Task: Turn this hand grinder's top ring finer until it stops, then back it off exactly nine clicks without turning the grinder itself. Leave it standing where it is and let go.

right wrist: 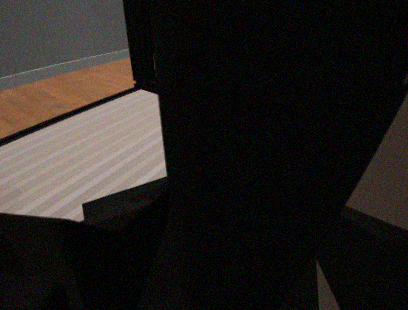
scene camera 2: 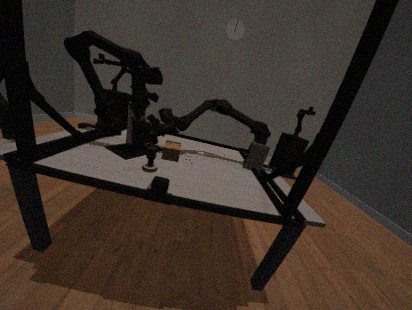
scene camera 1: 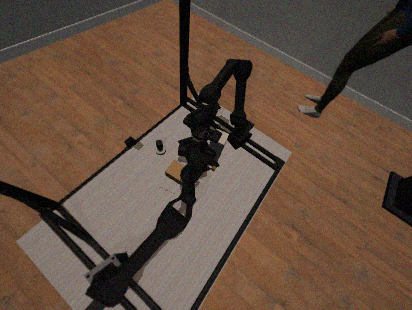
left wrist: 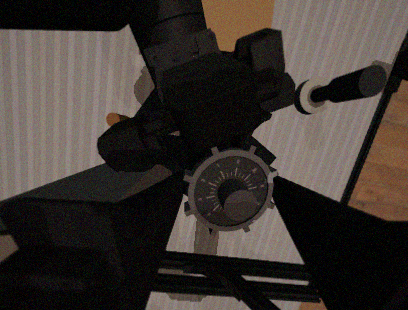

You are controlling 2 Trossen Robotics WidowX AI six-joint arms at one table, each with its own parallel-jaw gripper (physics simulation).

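Places are measured from the left arm's base along level axes (x ahead, y left, z up), in millimetres.
Pixels of known places: left gripper, between the fingertips: (right wrist: 278,2) (scene camera 2: 140,119) (left wrist: 227,178); right gripper, between the fingertips: (scene camera 2: 132,136); left arm's base, origin of its link: (scene camera 2: 108,121) (scene camera 1: 240,133); right arm's base, origin of its link: (scene camera 2: 259,146) (scene camera 1: 107,276).
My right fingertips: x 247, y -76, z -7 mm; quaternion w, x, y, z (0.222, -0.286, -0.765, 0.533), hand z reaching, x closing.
Observation:
Ahead of a thing's pixels: the offset from my right fingertips to its top centre. "spot": to the spot under its first point.
The hand grinder stands upright under the two arms near the back of the table. Its toothed grey top ring @[spot: 2 mm ahead, 36 mm left, 98 mm up] (left wrist: 192,197) with pale tick marks shows from above in the left wrist view. My left gripper (left wrist: 227,178) (scene camera 1: 201,133) hangs straight over it, and its two dark fingers press on the ring's left and right sides. My right gripper (scene camera 1: 198,154) (scene camera 2: 157,129) reaches in level at the grinder's body below the ring, with its fingers open around it. In both scene views the arms hide the grinder.
A tan cardboard box @[174 mm ahead, 87 mm left, 6 mm down] (scene camera 1: 174,170) (scene camera 2: 171,150) (left wrist: 239,18) lies beside the right arm. A small dark post on a white round base @[185 mm ahead, 100 mm right, 24 mm up] (scene camera 1: 160,146) (scene camera 2: 150,160) (left wrist: 310,95) stands nearby. A black frame post (scene camera 1: 184,52) rises at the back. A person's legs (scene camera 1: 328,92) are on the floor.

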